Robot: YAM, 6 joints.
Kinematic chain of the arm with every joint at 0, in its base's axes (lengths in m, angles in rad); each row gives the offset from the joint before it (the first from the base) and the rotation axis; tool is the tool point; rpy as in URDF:
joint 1: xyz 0 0 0.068 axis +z
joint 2: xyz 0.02 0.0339 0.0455 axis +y
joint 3: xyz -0.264 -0.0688 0 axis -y
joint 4: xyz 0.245 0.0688 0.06 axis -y
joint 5: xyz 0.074 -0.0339 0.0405 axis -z
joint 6: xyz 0.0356 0 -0.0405 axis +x
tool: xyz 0 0 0 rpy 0 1.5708 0
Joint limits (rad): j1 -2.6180..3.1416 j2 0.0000..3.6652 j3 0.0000..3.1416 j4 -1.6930..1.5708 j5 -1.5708..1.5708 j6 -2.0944..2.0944
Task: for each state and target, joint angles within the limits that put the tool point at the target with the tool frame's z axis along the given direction. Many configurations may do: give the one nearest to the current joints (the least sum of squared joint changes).
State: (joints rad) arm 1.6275 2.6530 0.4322 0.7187 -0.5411 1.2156
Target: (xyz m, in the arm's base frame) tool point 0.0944 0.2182 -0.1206 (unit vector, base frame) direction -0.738 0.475 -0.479
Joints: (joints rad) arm 1.0307 2.7236 0.7899 0.4211 -1.0703 1.2156
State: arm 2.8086 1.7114 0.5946 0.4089 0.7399 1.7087
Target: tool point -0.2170 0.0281 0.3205 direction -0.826 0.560 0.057
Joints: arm 3.0981 0.9289 0.6434 0.3525 0.5513 1.7087
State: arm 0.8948 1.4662 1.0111 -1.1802 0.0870 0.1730
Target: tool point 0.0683 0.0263 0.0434 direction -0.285 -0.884 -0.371
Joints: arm 0.6347 2.1006 0.3308 -0.9144 0.5737 0.1730
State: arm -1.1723 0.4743 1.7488 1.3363 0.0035 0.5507
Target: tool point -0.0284 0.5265 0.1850 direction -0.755 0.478 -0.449
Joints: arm -1.5678 0.0018 2.3264 1.5687 0.8534 0.5507
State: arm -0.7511 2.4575 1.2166 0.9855 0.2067 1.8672
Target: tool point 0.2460 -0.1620 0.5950 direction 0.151 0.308 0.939
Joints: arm -0.6233 1.7887 2.0284 1.3919 -0.3451 1.8672
